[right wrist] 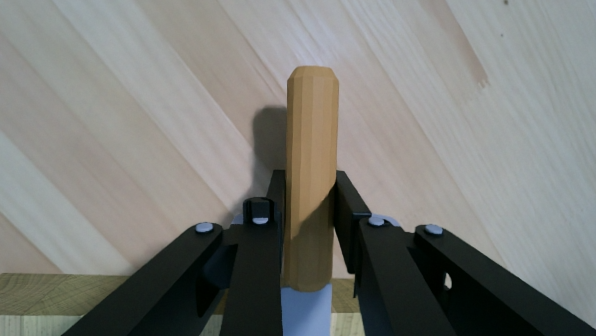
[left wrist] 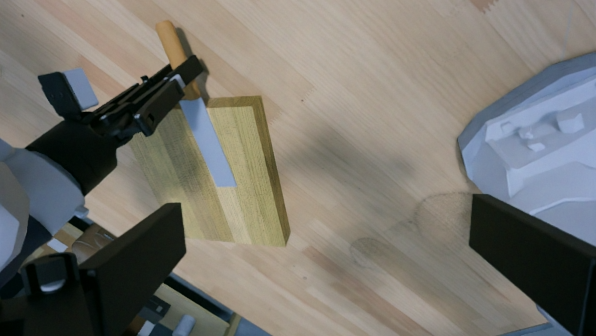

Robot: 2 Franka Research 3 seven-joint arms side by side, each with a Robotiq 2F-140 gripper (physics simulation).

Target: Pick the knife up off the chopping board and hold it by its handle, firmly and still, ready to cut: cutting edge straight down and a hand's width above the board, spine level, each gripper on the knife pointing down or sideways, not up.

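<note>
The knife lies flat, with its grey blade (left wrist: 207, 142) (right wrist: 306, 312) broad side up on the wooden chopping board (left wrist: 255, 200) (right wrist: 50, 295). Its light wooden handle (left wrist: 172, 45) (right wrist: 311, 150) sticks out past the board's edge over the table. My right gripper (left wrist: 190, 64) (right wrist: 308, 191) is shut on the handle, one finger on each side, on the part nearer the blade; the handle's end stands out beyond the fingers. My left gripper (left wrist: 325, 224) is open and empty, well apart from the knife; the board and table show beyond its fingers.
A pale grey faceted object (left wrist: 530, 140) stands on the wooden table (left wrist: 350, 75) (right wrist: 425, 125) at the right of the left wrist view. Beyond the table's edge at the lower left are brown and dark items, partly hidden by the left finger.
</note>
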